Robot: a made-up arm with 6 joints.
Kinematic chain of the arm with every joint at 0, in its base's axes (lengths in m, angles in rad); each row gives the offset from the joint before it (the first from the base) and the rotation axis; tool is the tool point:
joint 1: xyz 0 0 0.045 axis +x
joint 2: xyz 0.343 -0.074 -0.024 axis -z
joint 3: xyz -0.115 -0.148 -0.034 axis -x
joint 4: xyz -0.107 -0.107 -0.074 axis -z
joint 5: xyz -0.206 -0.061 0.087 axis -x
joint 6: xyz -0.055 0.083 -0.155 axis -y
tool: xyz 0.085 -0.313 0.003
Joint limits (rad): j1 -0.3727..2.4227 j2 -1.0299..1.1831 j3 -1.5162..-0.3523 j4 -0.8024..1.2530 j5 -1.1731..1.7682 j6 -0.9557..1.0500
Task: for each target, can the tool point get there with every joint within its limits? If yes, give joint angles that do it. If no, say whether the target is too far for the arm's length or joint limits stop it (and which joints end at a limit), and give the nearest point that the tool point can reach.
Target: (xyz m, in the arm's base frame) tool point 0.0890 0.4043 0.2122
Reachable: yes | joints 1.2107 0.9889 -0.8423 0.6515 -0.6223 -0.5183
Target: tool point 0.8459 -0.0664 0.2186
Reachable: no: joint limits stop it (at a limit: joint 1, joint 2, joint 3, joint 4) | nearest point 0.8018 -0.4884 0.2124 | short by 0.424 m
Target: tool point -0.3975 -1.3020 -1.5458
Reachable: no: too far | nearest point 0.0705 -0.5094 -0.5774 | short by 1.336 m
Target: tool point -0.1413 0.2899 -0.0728
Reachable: yes | joints 1.9828 -0.2248 -0.8640 1.0619 -0.4445 0.4864
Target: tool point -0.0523 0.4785 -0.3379
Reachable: yes | joints 1.8230 0.2132 -0.5356 -0.3121 0.1216 0.2197
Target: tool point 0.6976 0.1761 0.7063
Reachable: no: joint limits stop it (at a limit: joint 1, joint 2, joint 3, joint 4, joint 6) | nearest point 0.3608 0.1433 0.5134 | short by 0.390 m
